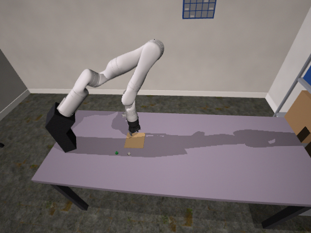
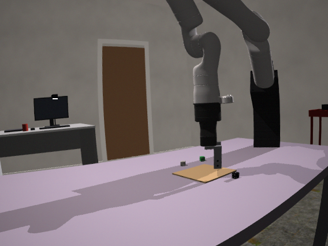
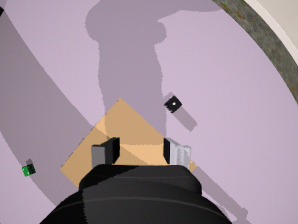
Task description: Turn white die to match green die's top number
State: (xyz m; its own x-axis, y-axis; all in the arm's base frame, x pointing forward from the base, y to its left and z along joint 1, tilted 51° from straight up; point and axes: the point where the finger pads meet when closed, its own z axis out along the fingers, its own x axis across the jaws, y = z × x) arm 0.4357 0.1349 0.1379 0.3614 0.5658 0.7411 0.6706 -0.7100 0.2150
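The black die lies 30 mm behind my hand, 60 mm to the left of it and 40 mm below it. From my hand the other things lie so: tan mat (20 mm ahead, 40 mm to the right, 40 mm below); green die (40 mm behind, 190 mm to the right, 40 mm below); white die (50 mm ahead, 160 mm to the right, 40 mm below).
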